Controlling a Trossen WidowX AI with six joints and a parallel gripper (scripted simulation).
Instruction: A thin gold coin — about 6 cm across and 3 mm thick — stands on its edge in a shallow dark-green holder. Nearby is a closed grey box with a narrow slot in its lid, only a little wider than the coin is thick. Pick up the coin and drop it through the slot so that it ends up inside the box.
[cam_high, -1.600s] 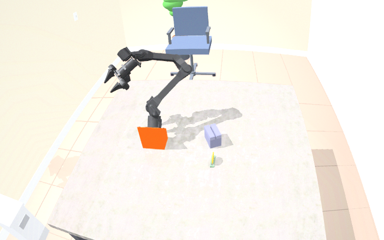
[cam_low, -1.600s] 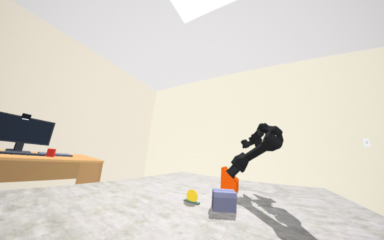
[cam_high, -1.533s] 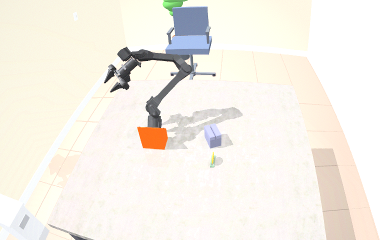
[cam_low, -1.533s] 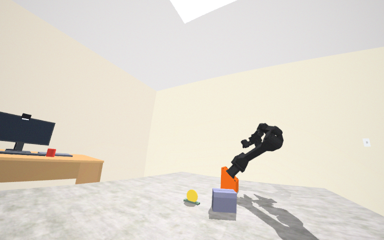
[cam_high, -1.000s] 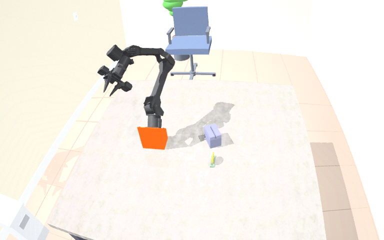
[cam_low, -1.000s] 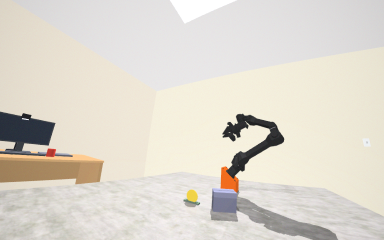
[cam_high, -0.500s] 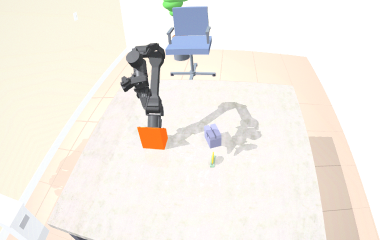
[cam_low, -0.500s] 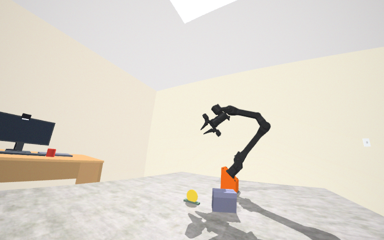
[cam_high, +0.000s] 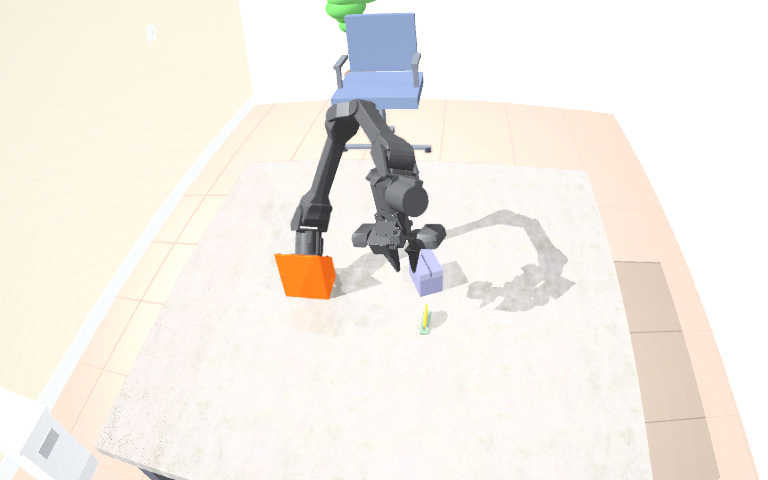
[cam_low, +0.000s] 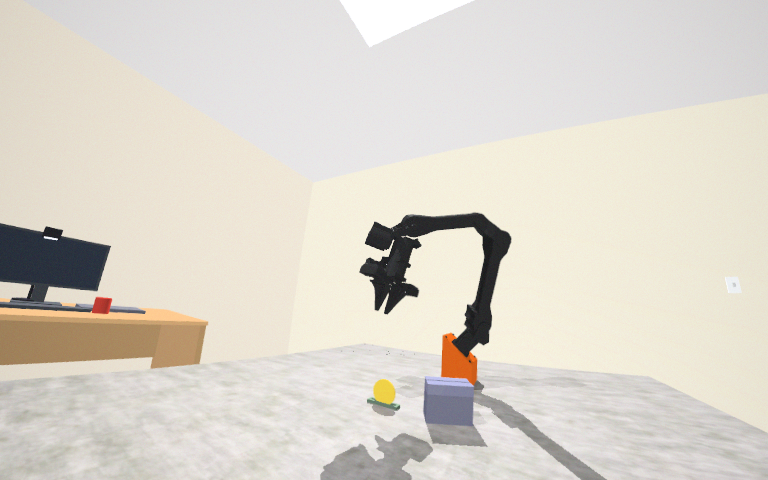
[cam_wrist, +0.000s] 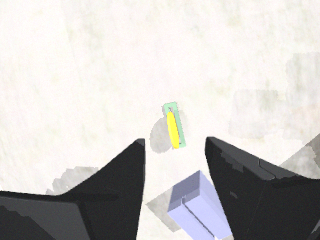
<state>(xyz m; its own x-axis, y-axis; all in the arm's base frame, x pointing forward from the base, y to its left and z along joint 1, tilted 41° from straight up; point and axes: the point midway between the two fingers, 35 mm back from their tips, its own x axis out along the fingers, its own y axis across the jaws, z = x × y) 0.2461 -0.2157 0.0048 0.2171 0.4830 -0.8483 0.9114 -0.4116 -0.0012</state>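
My gripper tip is 4 cm short of the gold coin, 4 cm to the right of it and 18 cm above it.
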